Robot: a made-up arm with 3 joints. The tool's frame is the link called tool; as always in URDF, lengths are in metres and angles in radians. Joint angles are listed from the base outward. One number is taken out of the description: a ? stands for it. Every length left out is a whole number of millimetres.
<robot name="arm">
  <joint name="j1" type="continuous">
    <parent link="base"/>
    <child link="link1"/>
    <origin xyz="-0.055 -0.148 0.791" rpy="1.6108 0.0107 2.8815"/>
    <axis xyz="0 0 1"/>
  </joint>
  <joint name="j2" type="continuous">
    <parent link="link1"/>
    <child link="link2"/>
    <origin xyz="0.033 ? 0" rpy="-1.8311 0 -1.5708"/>
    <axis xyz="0 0 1"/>
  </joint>
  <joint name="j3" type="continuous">
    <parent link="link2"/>
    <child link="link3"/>
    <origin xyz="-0.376 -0.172 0" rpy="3.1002 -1.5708 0"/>
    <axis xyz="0 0 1"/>
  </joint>
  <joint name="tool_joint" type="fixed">
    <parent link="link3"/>
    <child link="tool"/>
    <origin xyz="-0.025 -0.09 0" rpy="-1.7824 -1.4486 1.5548"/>
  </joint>
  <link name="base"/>
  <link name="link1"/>
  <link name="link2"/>
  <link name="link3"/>
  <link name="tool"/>
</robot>
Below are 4 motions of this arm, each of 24 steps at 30 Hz.
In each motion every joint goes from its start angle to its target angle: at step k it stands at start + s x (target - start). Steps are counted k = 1, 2, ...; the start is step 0. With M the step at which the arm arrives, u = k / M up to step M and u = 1 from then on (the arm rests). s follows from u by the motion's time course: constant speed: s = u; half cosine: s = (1 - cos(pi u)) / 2; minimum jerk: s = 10 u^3 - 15 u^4 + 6 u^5.
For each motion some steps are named. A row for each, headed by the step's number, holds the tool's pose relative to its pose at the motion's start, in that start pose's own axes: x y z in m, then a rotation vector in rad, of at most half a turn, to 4 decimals.
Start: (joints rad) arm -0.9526 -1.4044 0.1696
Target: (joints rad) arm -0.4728 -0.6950 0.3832
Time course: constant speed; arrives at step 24
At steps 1, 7, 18, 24:
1: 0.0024 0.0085 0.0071 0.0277 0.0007 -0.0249
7: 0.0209 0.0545 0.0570 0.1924 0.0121 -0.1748
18: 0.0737 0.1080 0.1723 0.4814 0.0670 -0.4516
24: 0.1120 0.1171 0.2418 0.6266 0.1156 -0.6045

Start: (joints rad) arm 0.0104 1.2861 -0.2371
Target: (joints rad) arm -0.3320 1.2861 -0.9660
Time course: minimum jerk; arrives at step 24
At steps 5, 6, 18, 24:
5: -0.0002 0.0048 0.0006 -0.0272 -0.0001 -0.0075
6: -0.0002 0.0078 0.0010 -0.0436 0.0000 -0.0122
18: 0.0025 0.0755 0.0153 -0.3733 0.0339 -0.1139
24: 0.0036 0.0852 0.0180 -0.4156 0.0430 -0.1274

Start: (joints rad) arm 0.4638 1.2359 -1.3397
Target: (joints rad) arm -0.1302 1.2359 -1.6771
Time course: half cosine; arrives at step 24
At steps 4, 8, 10, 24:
4: 0.0000 0.0076 0.0048 0.0139 0.0087 -0.0144
8: 0.0007 0.0274 0.0193 0.0523 0.0341 -0.0525
10: 0.0018 0.0394 0.0298 0.0777 0.0521 -0.0765
24: 0.0154 0.0870 0.0952 0.2141 0.1589 -0.1863

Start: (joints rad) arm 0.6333 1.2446 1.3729
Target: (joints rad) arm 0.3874 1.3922 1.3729
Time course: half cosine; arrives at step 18
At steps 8, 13, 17, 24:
8: 0.0116 -0.0006 -0.0499 0.0808 -0.1031 -0.0086
13: 0.0274 0.0045 -0.0963 0.1628 -0.2027 -0.0220
17: 0.0351 0.0083 -0.1147 0.1977 -0.2436 -0.0291
24: 0.0355 0.0085 -0.1155 0.1993 -0.2454 -0.0295

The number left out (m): 0.239
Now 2 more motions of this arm.
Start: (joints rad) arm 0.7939 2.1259 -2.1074
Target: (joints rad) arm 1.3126 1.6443 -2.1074
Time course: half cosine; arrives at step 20
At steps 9, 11, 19, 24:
9: -0.0349 0.0858 -0.0498 -0.2142 -0.1036 -0.2350
11: -0.0414 0.1139 -0.0756 -0.2989 -0.1475 -0.3143
19: -0.0445 0.1692 -0.1604 -0.5366 -0.2781 -0.5018
24: -0.0444 0.1698 -0.1618 -0.5403 -0.2801 -0.5043

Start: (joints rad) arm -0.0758 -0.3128 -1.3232
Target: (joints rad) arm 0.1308 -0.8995 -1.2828
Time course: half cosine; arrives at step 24
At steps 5, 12, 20, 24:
5: -0.0131 -0.0126 -0.0263 0.0045 -0.0667 0.0204
12: -0.0450 -0.0620 -0.1341 0.0324 -0.3229 0.0962
20: -0.0447 -0.1128 -0.2580 0.0807 -0.6029 0.1731
24: -0.0414 -0.1199 -0.2772 0.0898 -0.6462 0.1843

